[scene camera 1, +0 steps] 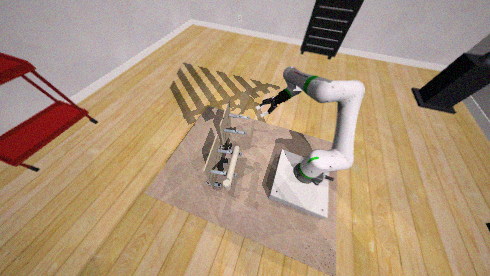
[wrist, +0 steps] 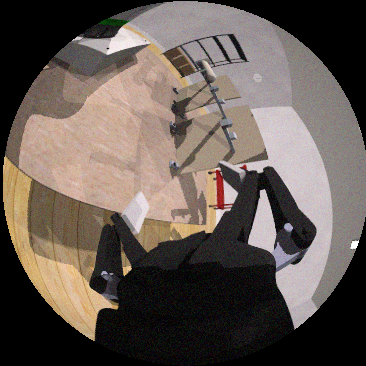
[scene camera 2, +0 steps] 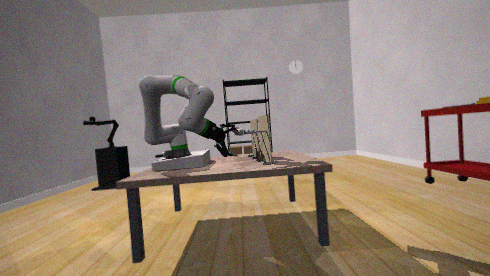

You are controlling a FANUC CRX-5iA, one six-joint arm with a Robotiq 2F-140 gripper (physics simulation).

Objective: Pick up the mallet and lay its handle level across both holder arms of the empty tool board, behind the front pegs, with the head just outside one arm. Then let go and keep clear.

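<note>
The pale cream mallet (scene camera 1: 232,166) (wrist: 206,71) lies across the arms of the tool board (scene camera 1: 210,156) nearer scene camera 1. Its end facing that camera looks blunt and slightly wider; exact head and handle limits are too small to tell. The empty tool board (scene camera 1: 224,122) (wrist: 252,132) stands upright beside it, nearer the gripper, with two grey holder arms pointing towards the robot base. My gripper (scene camera 1: 261,111) (scene camera 2: 232,141) (wrist: 181,184) is open and empty, above table height past the empty board's far end in scene camera 1. The mallet is apart from it.
The robot stands on a white base block (scene camera 1: 300,192) (scene camera 2: 192,161) on the table (scene camera 1: 280,245) (wrist: 65,145), opposite the boards. Behind the boards, off the table, stands a red cart (scene camera 1: 40,130) (scene camera 2: 440,111). Small clamps sit at the boards' feet.
</note>
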